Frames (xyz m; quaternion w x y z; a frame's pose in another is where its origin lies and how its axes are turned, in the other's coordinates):
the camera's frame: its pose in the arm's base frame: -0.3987 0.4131 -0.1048 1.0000 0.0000 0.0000 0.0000
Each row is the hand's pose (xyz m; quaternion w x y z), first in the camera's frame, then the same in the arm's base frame.
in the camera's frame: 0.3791 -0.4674 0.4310 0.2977 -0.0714 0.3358 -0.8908
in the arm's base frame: -0.0196 -0.0543 0.3262 0.2977 -0.0714 0.3358 -0.8908
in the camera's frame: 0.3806 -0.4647 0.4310 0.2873 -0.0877 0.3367 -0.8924
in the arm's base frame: -0.0181 -0.0516 0.3262 0.2873 -0.0877 0.3367 -0.8924
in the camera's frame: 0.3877 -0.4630 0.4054 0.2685 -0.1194 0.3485 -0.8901
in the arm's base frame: -0.0110 -0.0499 0.3006 0.2685 -0.1194 0.3485 -0.8901
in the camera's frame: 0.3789 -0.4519 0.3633 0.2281 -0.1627 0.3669 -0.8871
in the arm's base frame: -0.0198 -0.0388 0.2585 0.2281 -0.1627 0.3669 -0.8871
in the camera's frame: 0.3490 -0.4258 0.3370 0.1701 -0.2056 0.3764 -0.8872
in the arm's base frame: -0.0497 -0.0127 0.2322 0.1701 -0.2056 0.3764 -0.8872
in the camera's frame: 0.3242 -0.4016 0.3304 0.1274 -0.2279 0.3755 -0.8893
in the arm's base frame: -0.0745 0.0115 0.2256 0.1274 -0.2279 0.3755 -0.8893
